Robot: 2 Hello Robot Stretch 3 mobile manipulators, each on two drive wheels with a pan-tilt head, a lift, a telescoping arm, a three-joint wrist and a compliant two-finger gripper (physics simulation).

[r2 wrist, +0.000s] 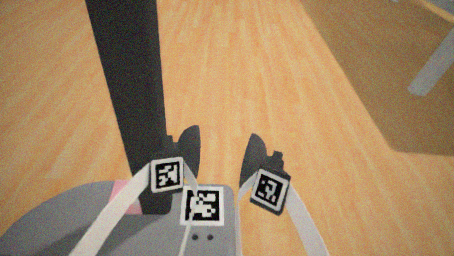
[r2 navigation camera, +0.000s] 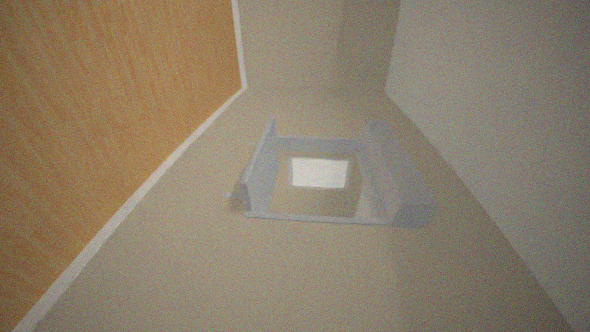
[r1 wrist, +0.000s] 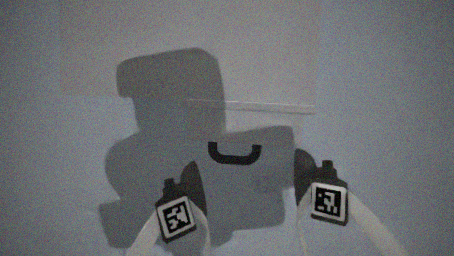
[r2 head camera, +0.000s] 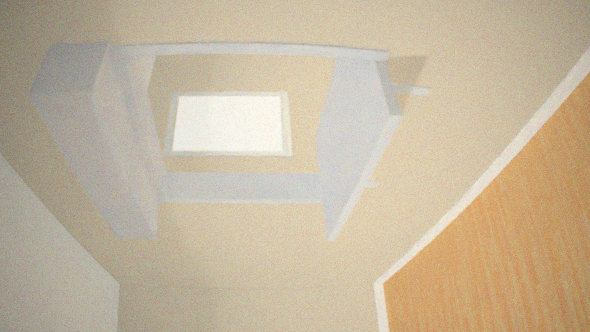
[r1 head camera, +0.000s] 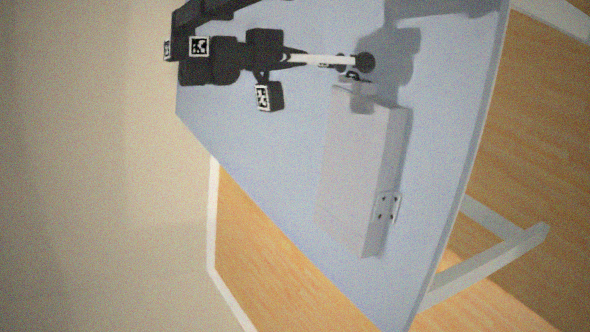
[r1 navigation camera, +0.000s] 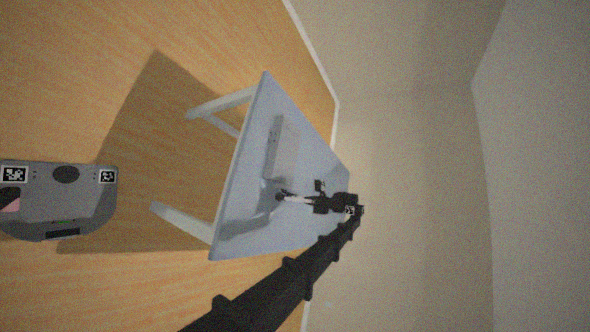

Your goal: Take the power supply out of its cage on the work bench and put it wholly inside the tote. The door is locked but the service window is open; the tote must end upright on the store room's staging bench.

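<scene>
The blue work bench (r1 head camera: 280,165) (r1 navigation camera: 300,230) carries the grey box-shaped cage (r1 head camera: 350,165) (r1 navigation camera: 289,150), with its near end below my r1 gripper. The power supply (r1 wrist: 262,119) protrudes partly from the cage in the r1 wrist view; its black handle (r1 head camera: 352,76) (r1 wrist: 235,161) points toward me. My r1 gripper (r1 head camera: 353,60) (r1 navigation camera: 281,195) (r1 wrist: 248,172) is open, close to the handle and apart from it. Its shadow covers part of the cage. My r2 gripper (r2 wrist: 221,150) is open and empty above the floor. The tote does not show.
A pale framed opening (r2 head camera: 250,48) (r2 navigation camera: 317,145), apparently the service window, is in the wall facing r2's head. A grey robot base (r1 navigation camera: 65,200) stands left of the bench in the r1 navigation view. A black mast (r2 wrist: 132,90) rises beside r2's gripper.
</scene>
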